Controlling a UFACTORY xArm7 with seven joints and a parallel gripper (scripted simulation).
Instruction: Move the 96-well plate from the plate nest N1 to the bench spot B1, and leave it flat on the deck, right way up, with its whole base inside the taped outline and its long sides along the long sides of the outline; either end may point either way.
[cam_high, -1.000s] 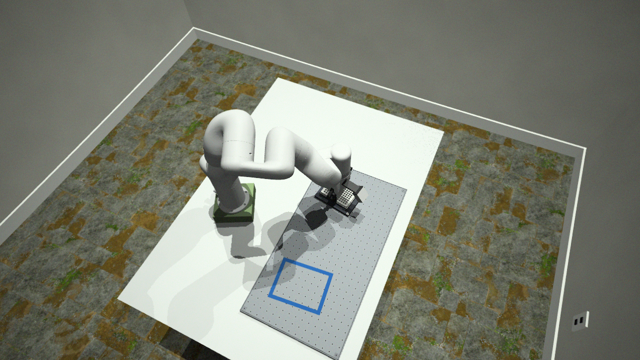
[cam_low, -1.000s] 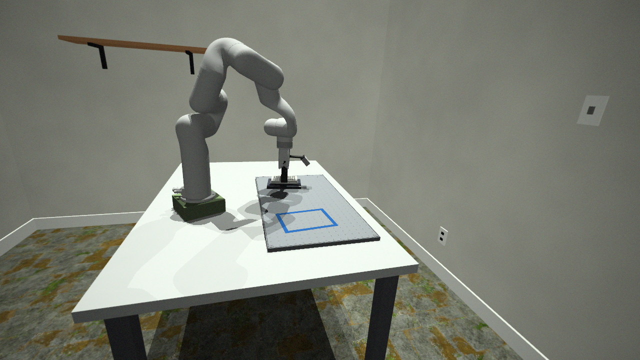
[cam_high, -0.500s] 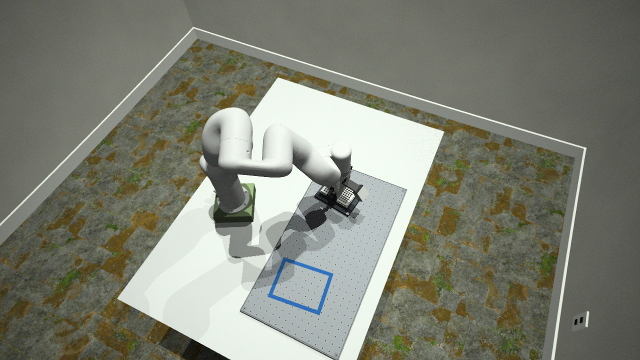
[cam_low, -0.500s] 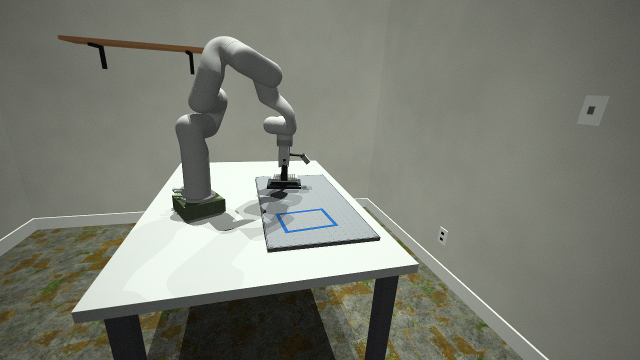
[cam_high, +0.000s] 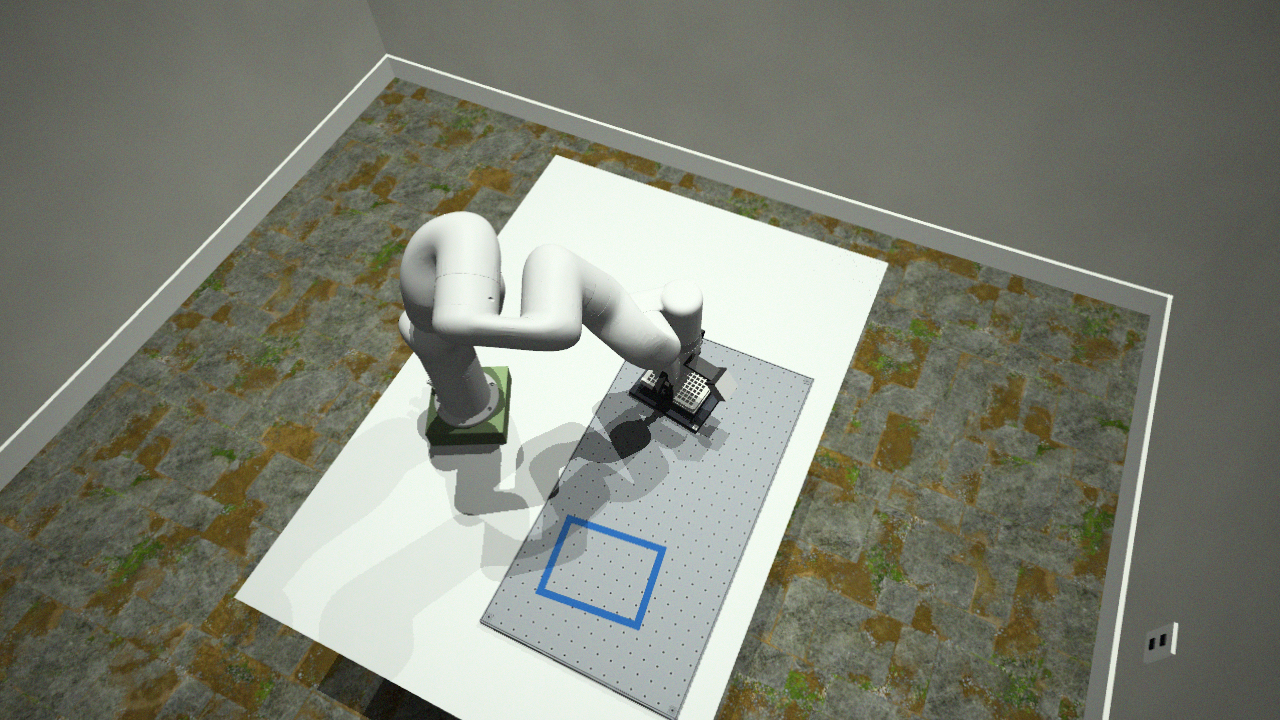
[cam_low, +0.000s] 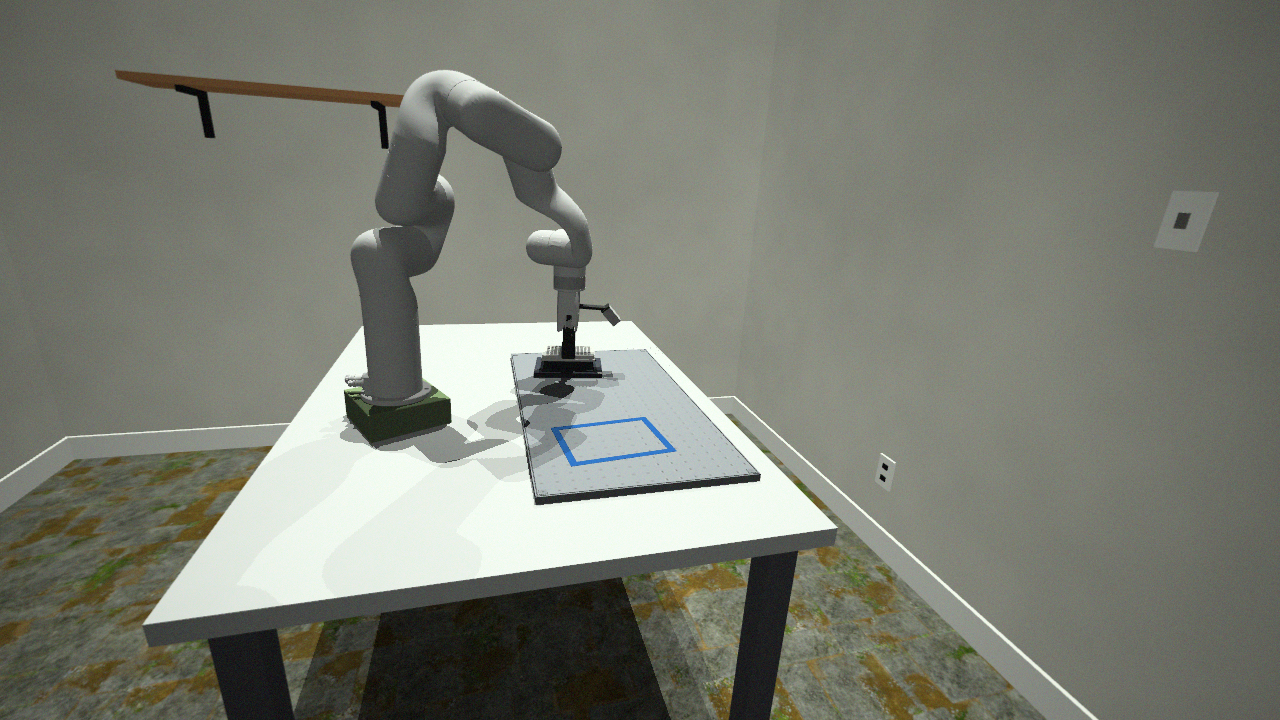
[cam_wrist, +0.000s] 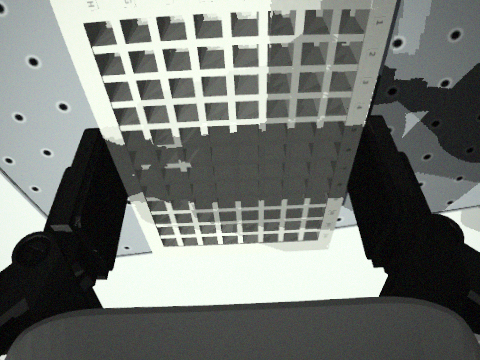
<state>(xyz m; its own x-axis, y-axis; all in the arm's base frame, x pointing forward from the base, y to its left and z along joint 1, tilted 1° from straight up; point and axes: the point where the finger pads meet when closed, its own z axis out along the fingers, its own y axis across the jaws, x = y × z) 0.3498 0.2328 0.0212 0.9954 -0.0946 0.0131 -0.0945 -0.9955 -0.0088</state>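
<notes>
My hand is 5 cm above the dark plate nest. From my hand the other things lie so: white 96-well plate (1 cm below).
</notes>
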